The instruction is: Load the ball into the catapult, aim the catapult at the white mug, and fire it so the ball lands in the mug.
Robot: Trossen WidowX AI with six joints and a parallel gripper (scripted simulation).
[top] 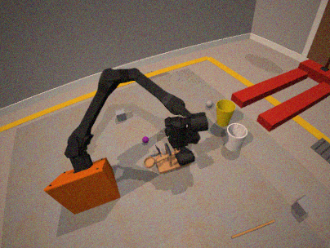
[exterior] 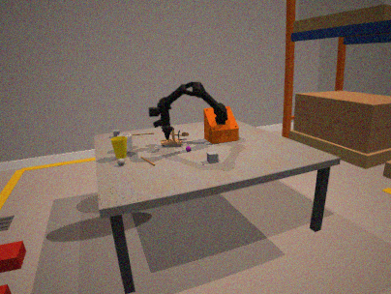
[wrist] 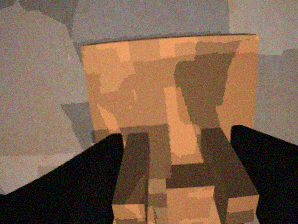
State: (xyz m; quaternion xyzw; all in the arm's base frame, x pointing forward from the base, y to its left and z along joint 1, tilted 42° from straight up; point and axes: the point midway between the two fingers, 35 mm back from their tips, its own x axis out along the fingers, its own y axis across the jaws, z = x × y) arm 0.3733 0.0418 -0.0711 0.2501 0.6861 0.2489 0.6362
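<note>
My gripper tip is 11 cm past the purple ball, 17 cm to the right of it and 3 cm above it. Also, from my gripper tip: wooden catapult 7 cm behind, 2 cm to the left, 2 cm above; then white mug 28 cm ahead, 1 cm to the right, 2 cm below; then yellow cup 31 cm ahead, 14 cm to the left, 2 cm below.
</note>
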